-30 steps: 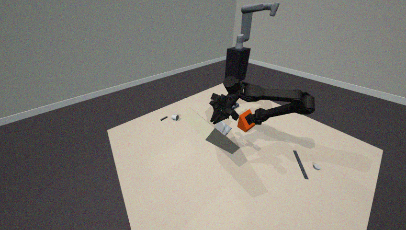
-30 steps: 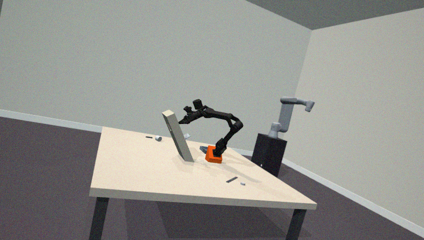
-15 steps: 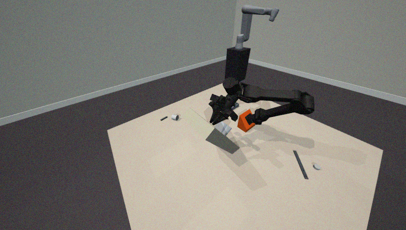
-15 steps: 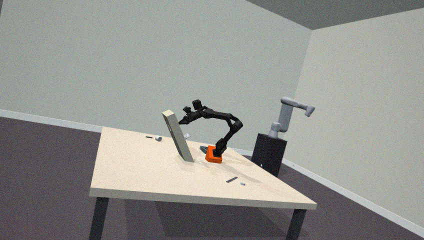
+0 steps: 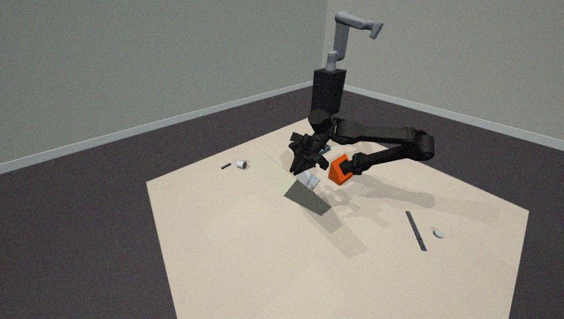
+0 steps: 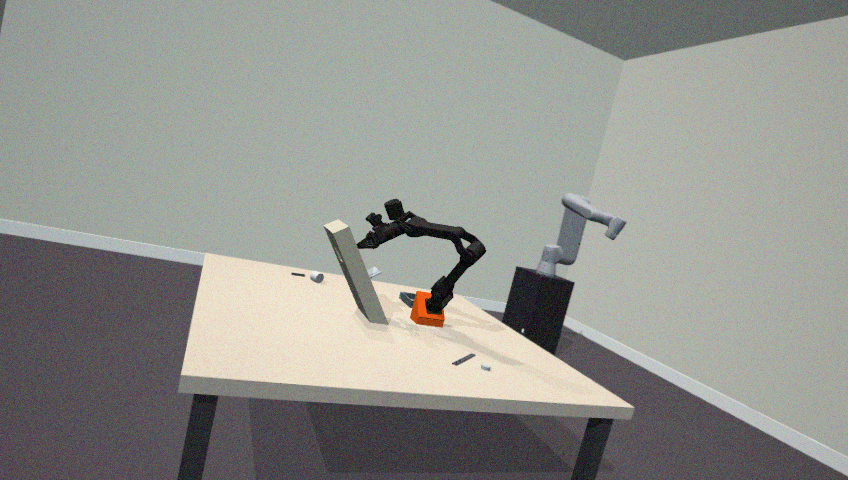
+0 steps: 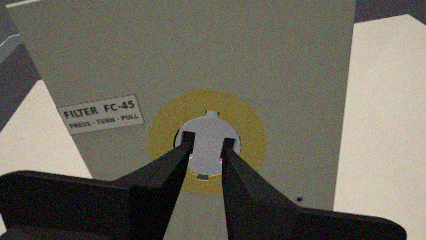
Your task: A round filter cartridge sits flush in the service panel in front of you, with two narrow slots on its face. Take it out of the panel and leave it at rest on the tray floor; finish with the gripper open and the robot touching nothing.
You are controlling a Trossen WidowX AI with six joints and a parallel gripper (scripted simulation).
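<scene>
My gripper tip is 2 cm short of the round filter cartridge and 1 cm above it. Round my gripper tip: service panel 9 cm below, 3 cm behind; grey flap 10 cm below, 8 cm behind; grey tray 45 cm behind, 26 cm to the right, 23 cm below.
</scene>
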